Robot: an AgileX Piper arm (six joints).
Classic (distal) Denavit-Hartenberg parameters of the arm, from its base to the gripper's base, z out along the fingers. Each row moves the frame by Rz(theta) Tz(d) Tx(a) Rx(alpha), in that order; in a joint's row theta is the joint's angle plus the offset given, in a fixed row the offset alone. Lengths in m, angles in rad.
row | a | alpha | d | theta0
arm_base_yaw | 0 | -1.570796 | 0.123 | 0
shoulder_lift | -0.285 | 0 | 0 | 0.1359
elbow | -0.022 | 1.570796 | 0 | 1.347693
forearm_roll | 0 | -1.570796 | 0.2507 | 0
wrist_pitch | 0 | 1.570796 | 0 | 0
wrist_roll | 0 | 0 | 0.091 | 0
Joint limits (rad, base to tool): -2.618..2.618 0..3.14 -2.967..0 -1.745..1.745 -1.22..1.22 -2.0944..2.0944
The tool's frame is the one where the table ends.
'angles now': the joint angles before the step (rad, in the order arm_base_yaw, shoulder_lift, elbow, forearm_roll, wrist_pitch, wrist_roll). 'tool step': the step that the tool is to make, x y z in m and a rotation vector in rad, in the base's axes. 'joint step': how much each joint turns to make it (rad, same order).
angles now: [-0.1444 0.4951 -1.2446 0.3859 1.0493 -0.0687]
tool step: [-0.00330 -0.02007 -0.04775 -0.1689 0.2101 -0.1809]
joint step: [0.0000 -0.0760 0.1413 -0.2738 0.1187 0.0146]
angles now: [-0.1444 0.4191 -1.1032 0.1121 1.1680 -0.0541]
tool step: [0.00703 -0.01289 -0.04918 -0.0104 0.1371 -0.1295]
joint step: [0.0000 -0.0638 0.1911 -0.1405 0.0037 0.0858]
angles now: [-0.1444 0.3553 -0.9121 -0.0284 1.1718 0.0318]
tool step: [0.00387 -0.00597 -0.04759 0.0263 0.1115 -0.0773]
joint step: [0.0001 -0.0611 0.1795 -0.0640 0.0000 0.0761]
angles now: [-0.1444 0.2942 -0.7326 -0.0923 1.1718 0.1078]
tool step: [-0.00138 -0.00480 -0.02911 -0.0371 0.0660 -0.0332]
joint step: [-0.0001 -0.0479 0.1088 -0.0595 -0.0001 0.0079]
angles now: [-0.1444 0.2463 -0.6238 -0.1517 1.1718 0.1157]
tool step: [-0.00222 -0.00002 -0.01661 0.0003 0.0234 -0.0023]
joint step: [0.0000 -0.0377 0.0610 -0.0041 0.0000 0.0008]
